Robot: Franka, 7 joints.
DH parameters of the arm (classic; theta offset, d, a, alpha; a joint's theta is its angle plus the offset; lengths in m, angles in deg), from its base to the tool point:
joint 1: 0 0.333 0 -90
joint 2: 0 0 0 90
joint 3: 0 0.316 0.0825 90
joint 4: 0 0 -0.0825 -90
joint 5: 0 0.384 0 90
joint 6: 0 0 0.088 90
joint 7: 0 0.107 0 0
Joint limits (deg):
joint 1: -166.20..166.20
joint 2: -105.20..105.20
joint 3: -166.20..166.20
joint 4: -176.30..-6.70
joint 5: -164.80..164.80
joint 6: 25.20..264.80
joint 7: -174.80..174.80
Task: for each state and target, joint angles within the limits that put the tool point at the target. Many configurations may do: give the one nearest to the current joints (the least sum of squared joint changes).
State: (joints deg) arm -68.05 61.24 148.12 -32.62 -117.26 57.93 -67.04
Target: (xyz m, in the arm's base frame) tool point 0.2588 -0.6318 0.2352
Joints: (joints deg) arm -74.40 90.78 143.84 -6.70 -119.71 35.68 -67.04
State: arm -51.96 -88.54 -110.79 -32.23 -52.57 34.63 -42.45
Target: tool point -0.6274 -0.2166 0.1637
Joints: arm -11.34 -90.40 -100.15 -45.66 -48.46 48.21 -42.45
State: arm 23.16 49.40 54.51 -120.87 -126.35 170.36 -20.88
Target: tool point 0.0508 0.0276 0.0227
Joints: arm 11.27 50.16 -4.62 -162.01 -141.25 167.39 -20.88
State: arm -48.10 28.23 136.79 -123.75 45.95 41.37 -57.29
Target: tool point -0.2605 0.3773 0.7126
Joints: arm -35.99 8.93 149.35 -93.08 59.66 62.73 -57.29
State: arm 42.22 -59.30 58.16 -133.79 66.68 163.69 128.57
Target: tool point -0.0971 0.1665 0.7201
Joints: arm 51.70 -88.88 35.14 -150.39 72.34 176.18 128.57
